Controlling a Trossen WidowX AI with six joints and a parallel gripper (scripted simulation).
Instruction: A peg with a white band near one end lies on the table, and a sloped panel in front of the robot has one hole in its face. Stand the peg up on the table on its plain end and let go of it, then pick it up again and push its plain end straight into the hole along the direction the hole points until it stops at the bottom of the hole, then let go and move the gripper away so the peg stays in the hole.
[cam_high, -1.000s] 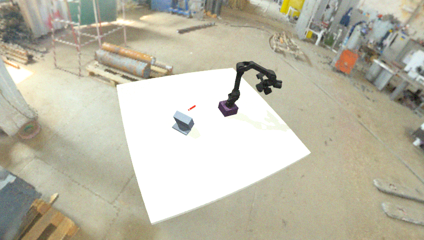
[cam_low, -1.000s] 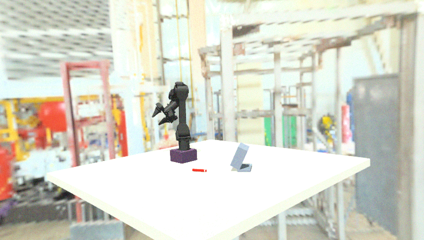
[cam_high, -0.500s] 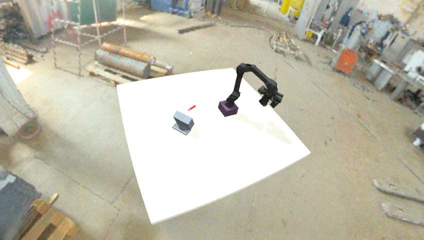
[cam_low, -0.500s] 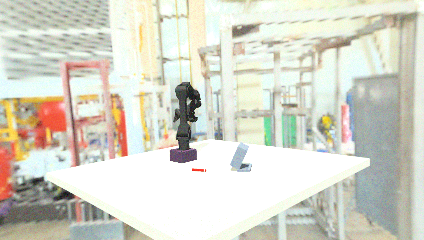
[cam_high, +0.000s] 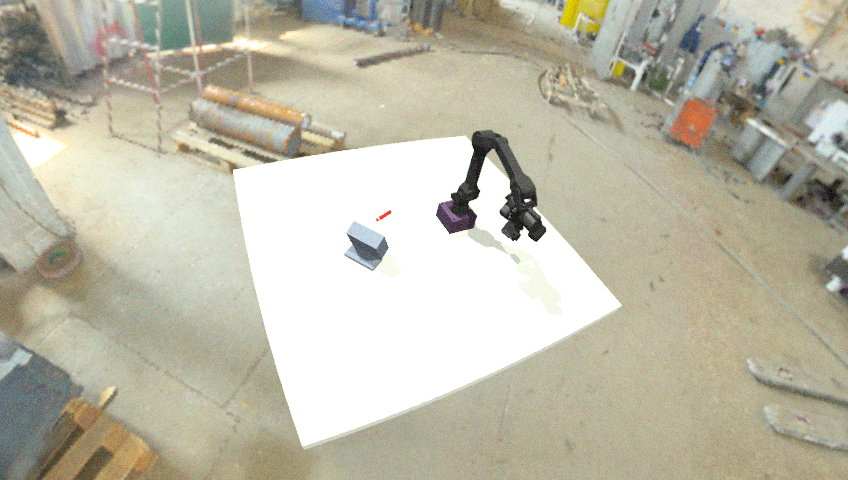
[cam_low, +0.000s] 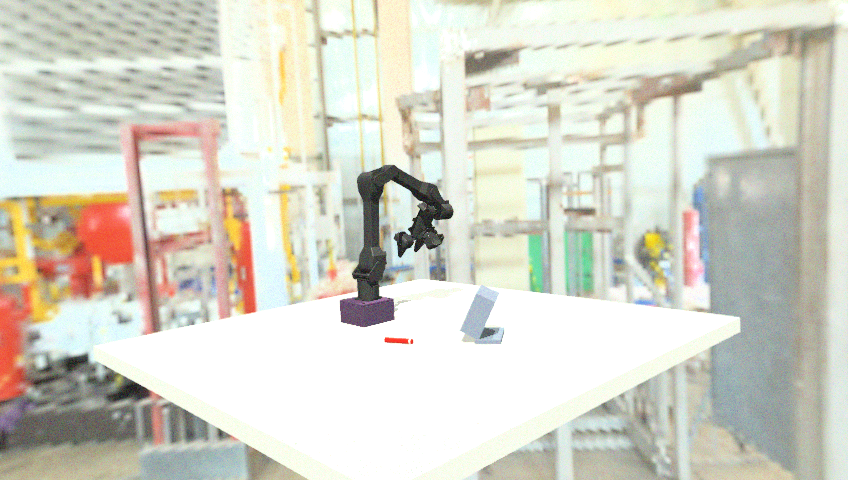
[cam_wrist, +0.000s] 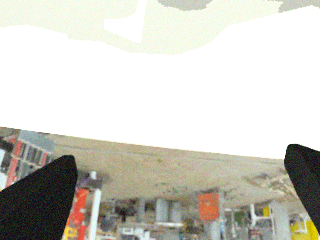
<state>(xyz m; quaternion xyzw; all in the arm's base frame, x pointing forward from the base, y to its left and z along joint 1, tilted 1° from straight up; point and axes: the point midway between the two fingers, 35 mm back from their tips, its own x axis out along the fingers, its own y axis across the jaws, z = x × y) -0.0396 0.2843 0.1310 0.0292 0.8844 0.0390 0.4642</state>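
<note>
Right now the red peg is 33 cm ahead of my gripper tip, 46 cm to the right of it and 17 cm below it. The rest, counted from my gripper tip: grey sloped panel 48 cm ahead, 32 cm to the right, 10 cm below; grey foot plate 50 cm ahead, 31 cm to the right, 17 cm below.
</note>
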